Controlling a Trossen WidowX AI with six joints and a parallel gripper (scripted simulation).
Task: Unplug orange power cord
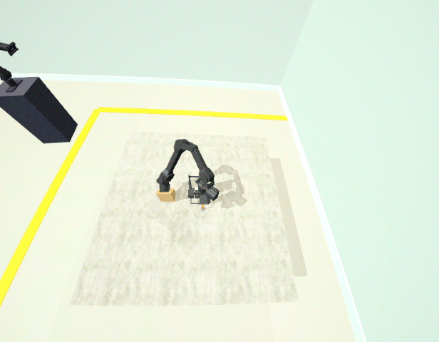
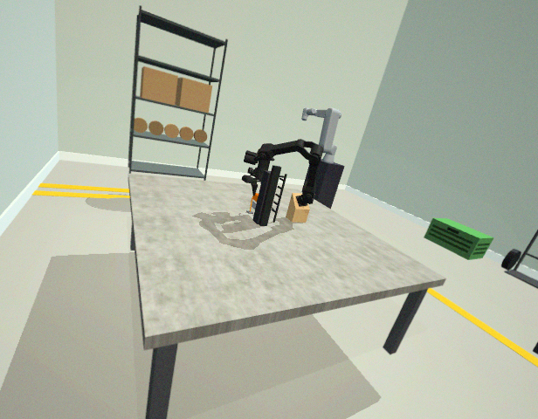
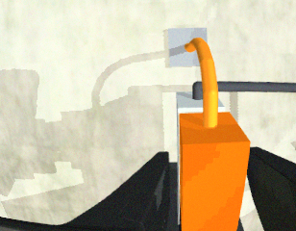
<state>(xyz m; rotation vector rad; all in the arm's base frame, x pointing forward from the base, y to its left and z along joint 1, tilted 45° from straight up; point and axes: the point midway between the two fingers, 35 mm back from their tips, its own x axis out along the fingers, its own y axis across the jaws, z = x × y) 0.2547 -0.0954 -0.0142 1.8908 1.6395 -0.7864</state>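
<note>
The orange plug is 3 cm to the left of my gripper tip.
</note>
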